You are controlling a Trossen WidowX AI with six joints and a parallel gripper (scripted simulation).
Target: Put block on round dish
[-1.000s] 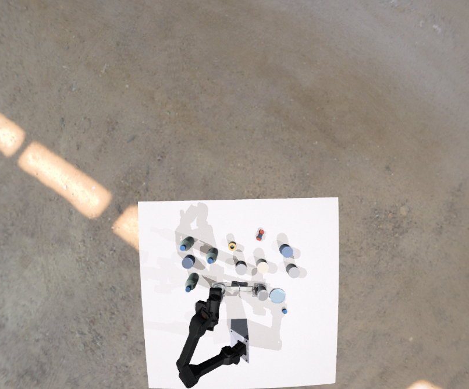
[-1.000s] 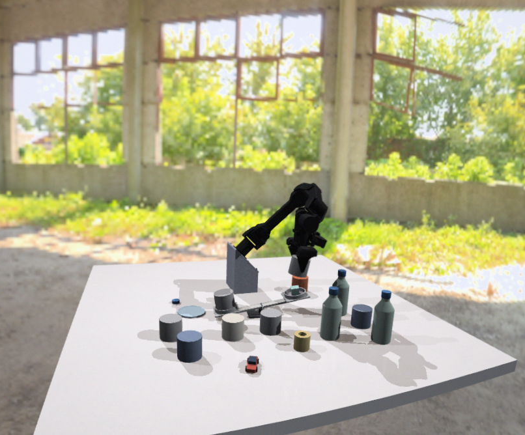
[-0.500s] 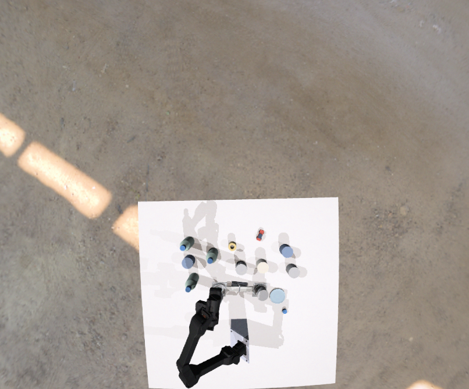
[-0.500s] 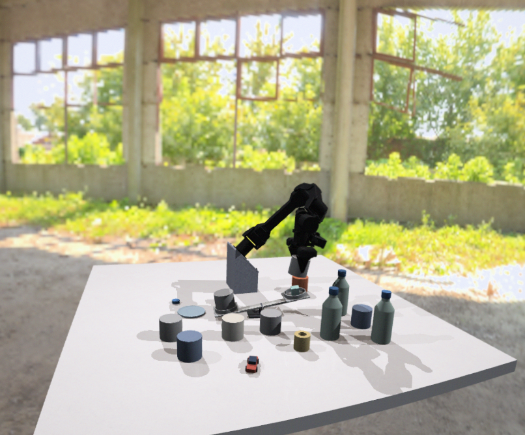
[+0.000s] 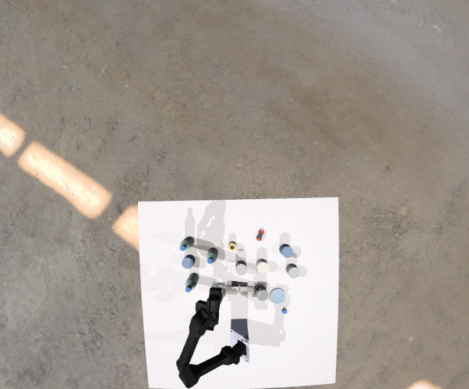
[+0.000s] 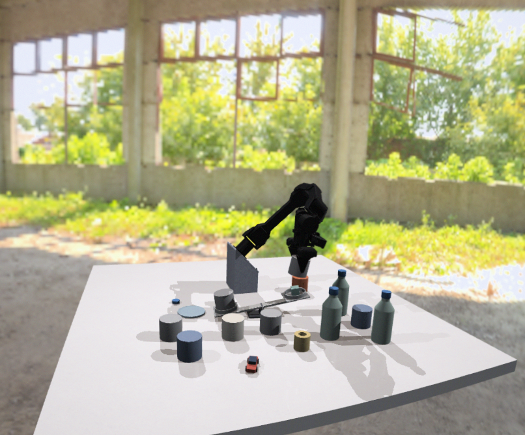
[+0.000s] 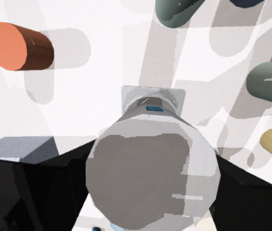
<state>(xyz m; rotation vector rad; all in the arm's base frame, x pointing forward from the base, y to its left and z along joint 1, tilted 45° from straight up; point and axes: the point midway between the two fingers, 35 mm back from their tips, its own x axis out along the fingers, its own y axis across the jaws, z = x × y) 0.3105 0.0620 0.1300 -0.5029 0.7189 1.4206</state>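
My gripper tip is now 90 mm past the light blue round dish, 380 mm to the left of it and 170 mm above it. Also, from my gripper tip: orange cylinder 200 mm behind, 120 mm to the left, 130 mm below; then small red car 310 mm ahead, 280 mm to the right, 160 mm below; then cream cup 120 mm ahead, 300 mm to the right, 130 mm below.
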